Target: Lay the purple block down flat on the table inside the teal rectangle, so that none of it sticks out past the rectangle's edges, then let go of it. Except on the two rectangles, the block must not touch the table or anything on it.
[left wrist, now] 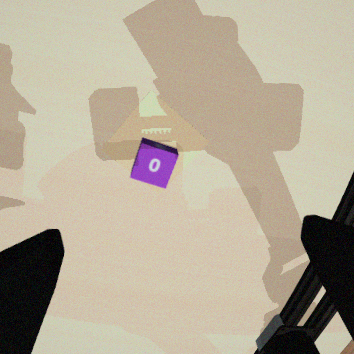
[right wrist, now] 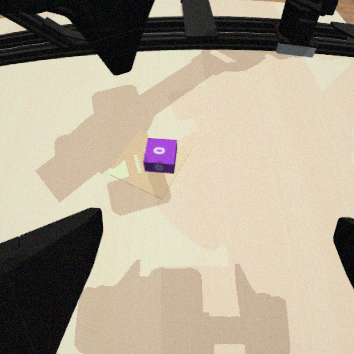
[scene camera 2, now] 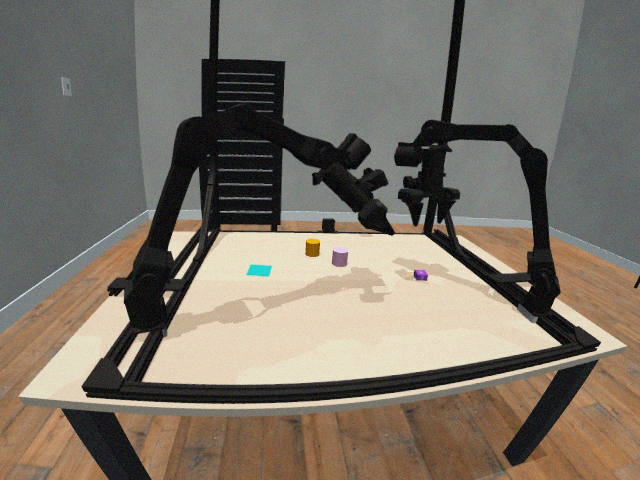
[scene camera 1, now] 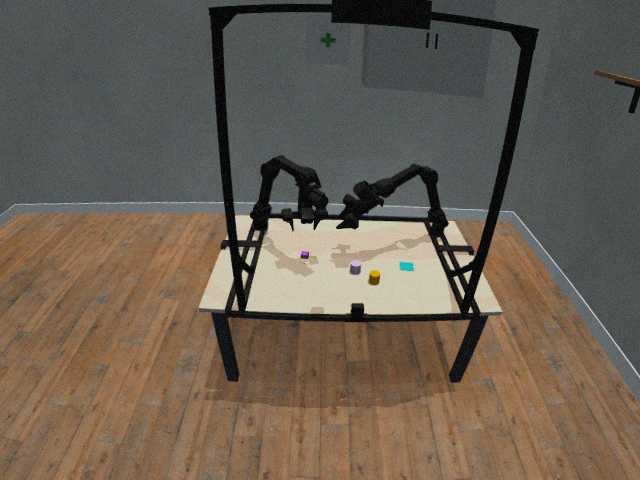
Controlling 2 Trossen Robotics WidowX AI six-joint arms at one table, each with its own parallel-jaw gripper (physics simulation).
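Frame: origin at the left arm's base, x right, y ahead, z up, level; millimetres.
Seen in the pictures: left gripper, fingertip midpoint: (left wrist: 183, 235) (right wrist: 110, 31) (scene camera 2: 427, 224) (scene camera 1: 303, 230); right gripper, fingertip midpoint: (right wrist: 222, 225) (scene camera 2: 388, 227) (scene camera 1: 337, 222); left arm's base, origin of the base link: (left wrist: 287, 340) (right wrist: 293, 34) (scene camera 2: 536, 309) (scene camera 1: 260, 227); right arm's base, origin of the base link: (scene camera 2: 148, 321) (scene camera 1: 436, 233).
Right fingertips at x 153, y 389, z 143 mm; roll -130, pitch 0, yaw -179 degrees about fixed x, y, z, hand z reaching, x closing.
Pixels of each thing's top centre, then the offset from my right fingertips to it. "spot": a spot on its surface instead.
- purple block, middle of its top: (left wrist: 153, 166) (right wrist: 159, 150) (scene camera 2: 421, 272) (scene camera 1: 304, 253) dx +43, dy -136, dz -143 mm
- pale yellow rectangle, surface spot: (left wrist: 175, 125) spot: dx +78, dy -145, dz -161 mm
- teal rectangle, surface spot: (scene camera 2: 259, 270) (scene camera 1: 406, 266) spot: dx +58, dy +324, dz -161 mm
- pink cylinder, middle of its top: (scene camera 2: 340, 249) (scene camera 1: 355, 263) dx +126, dy +94, dz -117 mm
- orange cylinder, middle of its top: (scene camera 2: 313, 241) (scene camera 1: 375, 273) dx +188, dy +174, dz -118 mm
The purple block (scene camera 1: 305, 254) (scene camera 2: 420, 274) (left wrist: 154, 165) (right wrist: 160, 154), marked 0 on top, lies flat on a pale yellow rectangle (left wrist: 175, 125) (right wrist: 150, 185). The teal rectangle (scene camera 1: 406, 266) (scene camera 2: 259, 270) lies bare at the right of scene camera 1 and the left of scene camera 2. My left gripper (scene camera 1: 303, 227) (scene camera 2: 428, 223) (left wrist: 183, 235) is open and empty, pointing down high over the table near the block. My right gripper (scene camera 1: 346, 226) (scene camera 2: 391, 233) (right wrist: 222, 225) is open and empty, tilted, high above the table and farther from the block.
A pink cylinder (scene camera 1: 355, 267) (scene camera 2: 339, 257) and an orange cylinder (scene camera 1: 374, 277) (scene camera 2: 312, 248) stand between the block and the teal rectangle. A black frame (scene camera 1: 356, 316) (scene camera 2: 310, 390) edges the table, with tall posts. The two grippers are near each other.
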